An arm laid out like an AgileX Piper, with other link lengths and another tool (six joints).
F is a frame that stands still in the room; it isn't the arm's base.
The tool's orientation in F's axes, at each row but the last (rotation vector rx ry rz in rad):
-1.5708 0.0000 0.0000
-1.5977 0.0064 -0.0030
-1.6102 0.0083 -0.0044
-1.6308 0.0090 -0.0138
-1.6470 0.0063 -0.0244
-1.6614 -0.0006 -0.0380
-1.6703 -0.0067 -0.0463
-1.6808 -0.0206 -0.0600
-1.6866 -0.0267 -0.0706
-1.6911 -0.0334 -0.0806
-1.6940 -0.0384 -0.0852
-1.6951 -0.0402 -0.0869
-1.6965 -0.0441 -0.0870
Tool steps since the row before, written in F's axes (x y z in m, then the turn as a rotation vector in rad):
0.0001 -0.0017 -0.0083 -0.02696 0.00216 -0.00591
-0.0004 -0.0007 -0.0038 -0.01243 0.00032 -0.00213
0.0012 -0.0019 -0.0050 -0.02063 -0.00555 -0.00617
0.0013 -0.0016 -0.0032 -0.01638 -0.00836 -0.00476
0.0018 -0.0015 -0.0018 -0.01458 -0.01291 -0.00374
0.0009 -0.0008 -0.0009 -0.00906 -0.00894 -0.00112
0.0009 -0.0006 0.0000 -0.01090 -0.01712 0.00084
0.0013 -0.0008 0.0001 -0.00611 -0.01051 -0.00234
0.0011 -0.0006 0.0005 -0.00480 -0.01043 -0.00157
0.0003 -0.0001 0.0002 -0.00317 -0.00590 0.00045
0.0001 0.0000 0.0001 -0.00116 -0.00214 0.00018
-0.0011 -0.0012 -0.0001 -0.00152 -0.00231 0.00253
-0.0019 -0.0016 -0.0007 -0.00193 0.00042 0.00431
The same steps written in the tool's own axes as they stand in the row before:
0.0001 0.0083 -0.0017 -0.02696 0.00591 0.00216
-0.0004 0.0038 -0.0006 -0.01243 0.00215 0.00030
0.0012 0.0051 -0.0017 -0.02057 0.00644 -0.00547
0.0013 0.0033 -0.0014 -0.01628 0.00521 -0.00830
0.0018 0.0019 -0.0013 -0.01438 0.00456 -0.01287
0.0009 0.0010 -0.0007 -0.00888 0.00172 -0.00902
0.0009 0.0001 -0.0006 -0.01047 0.00053 -0.01740
0.0013 0.0001 -0.0008 -0.00599 0.00319 -0.01035
0.0011 -0.0004 -0.0006 -0.00464 0.00249 -0.01032
0.0003 -0.0002 -0.0001 -0.00298 0.00005 -0.00602
0.0001 -0.0001 0.0000 -0.00109 0.00000 -0.00218
-0.0011 0.0002 -0.0012 -0.00125 -0.00233 -0.00266
-0.0019 0.0007 -0.0016 -0.00157 -0.00447 -0.00018

